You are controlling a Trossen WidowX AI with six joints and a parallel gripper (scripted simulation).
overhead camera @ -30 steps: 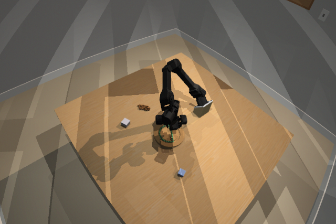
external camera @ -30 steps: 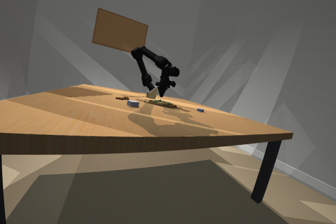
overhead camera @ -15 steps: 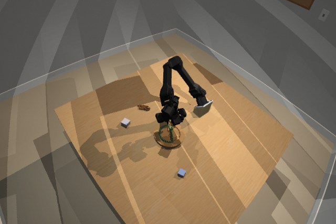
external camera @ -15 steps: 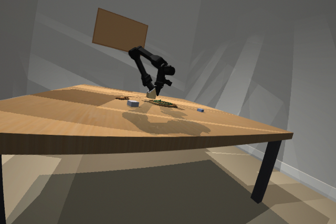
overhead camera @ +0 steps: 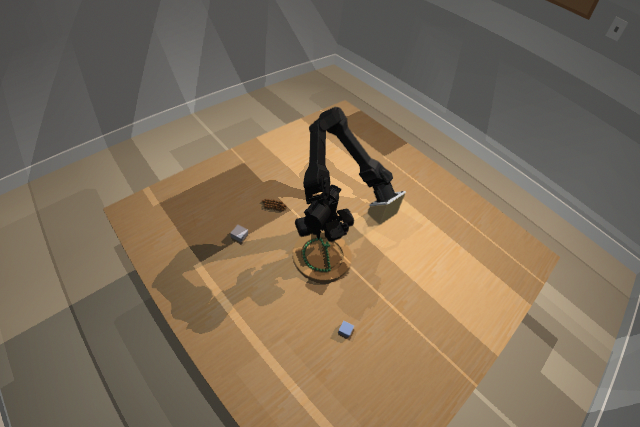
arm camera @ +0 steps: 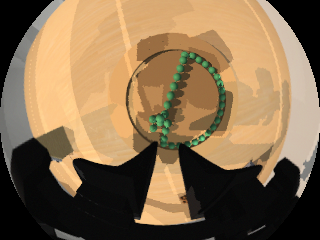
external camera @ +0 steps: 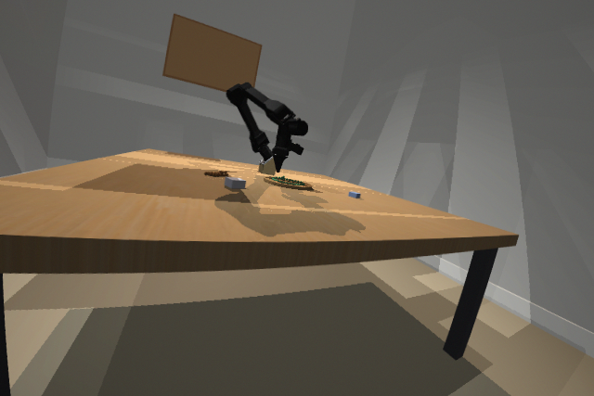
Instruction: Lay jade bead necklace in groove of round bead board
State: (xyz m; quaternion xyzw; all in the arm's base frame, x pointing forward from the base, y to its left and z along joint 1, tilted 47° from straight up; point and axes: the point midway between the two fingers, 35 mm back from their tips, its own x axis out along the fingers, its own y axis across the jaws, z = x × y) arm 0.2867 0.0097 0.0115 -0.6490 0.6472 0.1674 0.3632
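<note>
My gripper tip is now 4 cm to the right of the round wooden bead board, 3 cm above it and 2 cm short of it. The rest, counted from my gripper tip: blue block: 30 cm to the left, 12 cm ahead, 3 cm below; then pale grey block: 23 cm ahead, 17 cm to the right, 3 cm below.
</note>
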